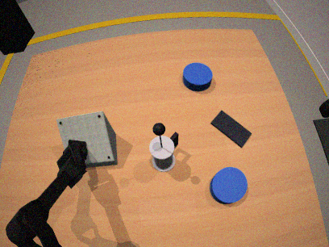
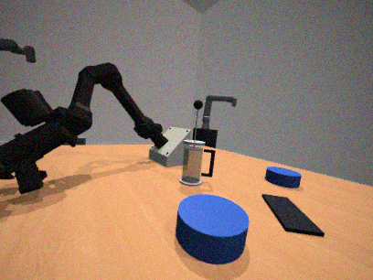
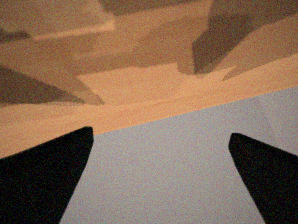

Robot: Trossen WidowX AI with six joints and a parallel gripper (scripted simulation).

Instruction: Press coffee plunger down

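The coffee press is 10 mm behind my gripper tip, 520 mm to the left of it and 90 mm above it. Round my gripper tip: flat black slab: 230 mm ahead, 640 mm to the left, 30 mm below.
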